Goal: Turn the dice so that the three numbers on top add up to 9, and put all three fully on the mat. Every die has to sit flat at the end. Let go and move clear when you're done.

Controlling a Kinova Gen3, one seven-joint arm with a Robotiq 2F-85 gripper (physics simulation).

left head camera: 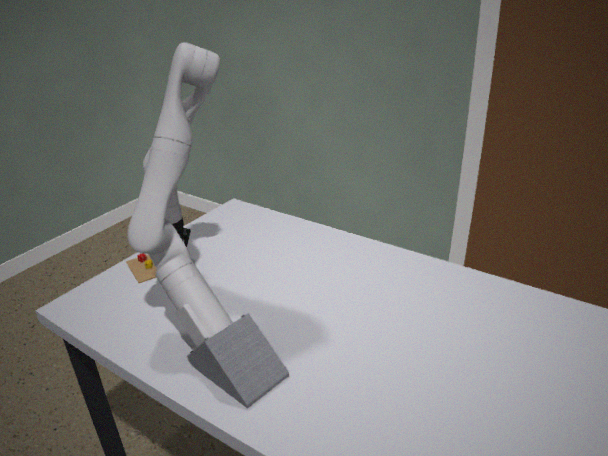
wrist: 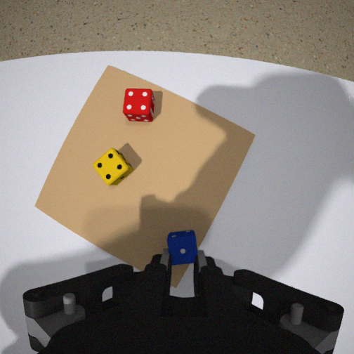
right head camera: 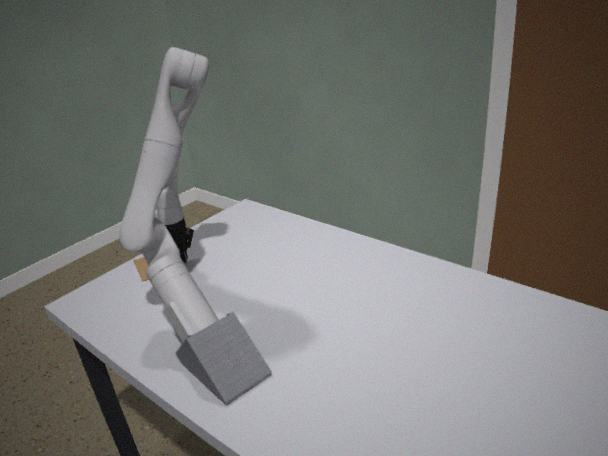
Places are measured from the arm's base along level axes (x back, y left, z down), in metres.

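Pixels of known places: arm's base, link origin: point(left head camera: 217, 334) point(right head camera: 203, 332).
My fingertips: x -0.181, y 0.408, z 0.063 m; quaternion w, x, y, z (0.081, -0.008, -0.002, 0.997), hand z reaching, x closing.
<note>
For each thing: its top centre in the pictures, then the offset to it from my fingertips. Level surfaces: height alone.
- tan mat, top centre: point(left head camera: 153, 264) point(right head camera: 159, 263) dx +0.049, dy +0.062, dz +0.002 m
- red die, top centre: point(left head camera: 141, 254) dx +0.057, dy +0.111, dz -0.018 m
- yellow die, top centre: point(left head camera: 148, 261) dx +0.065, dy +0.061, dz -0.018 m
- white table, surface height: dz +0.006 m
My gripper point(wrist: 182, 261) point(right head camera: 185, 258) is shut on the blue die point(wrist: 182, 246), whose upward face shows one pip. The blue die is at the near corner of the tan mat point(wrist: 170, 150) point(left head camera: 141, 275) point(right head camera: 141, 270); whether it touches the mat is not clear. The red die point(wrist: 138, 104) point(left head camera: 142, 257) sits flat near the mat's far edge with four pips on top. The yellow die point(wrist: 112, 166) point(left head camera: 149, 264) sits flat on the mat, left of the middle in the wrist view, with four pips on top. The arm hides the blue die in both head views.
The white table point(left head camera: 350, 300) point(right head camera: 360, 310) bears the mat close to its far edge, with the floor point(wrist: 175, 30) beyond. The arm's grey wedge base point(left head camera: 247, 357) point(right head camera: 230, 355) stands on the table. The arm's shadow falls across part of the mat.
</note>
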